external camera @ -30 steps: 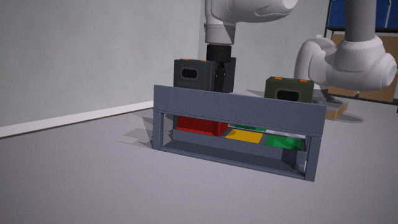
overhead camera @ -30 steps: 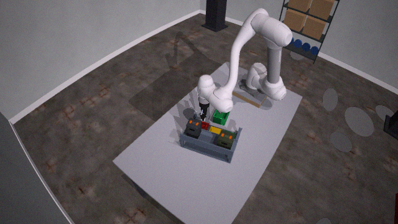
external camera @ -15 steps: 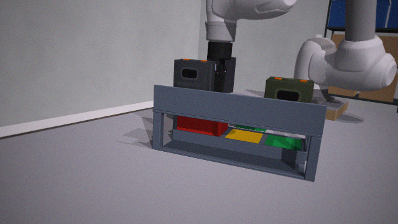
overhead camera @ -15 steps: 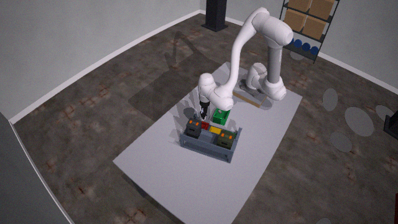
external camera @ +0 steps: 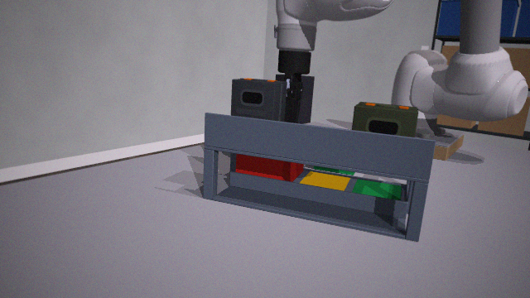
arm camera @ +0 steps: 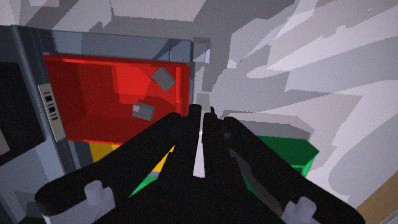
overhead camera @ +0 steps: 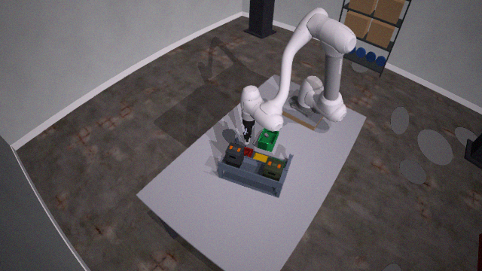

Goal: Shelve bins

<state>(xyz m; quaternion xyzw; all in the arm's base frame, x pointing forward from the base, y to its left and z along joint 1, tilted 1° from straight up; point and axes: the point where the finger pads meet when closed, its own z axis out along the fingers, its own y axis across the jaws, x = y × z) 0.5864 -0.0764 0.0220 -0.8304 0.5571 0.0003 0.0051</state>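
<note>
Now: the green bin 140 mm behind my hand, 60 mm to the left of it and 30 mm below it. Round my hand: olive box: 290 mm to the left, 110 mm ahead, 80 mm above; then red bin: 100 mm ahead, 40 mm to the left, 30 mm below; then dark grey box: 190 mm ahead, 90 mm above, 80 mm to the left.
</note>
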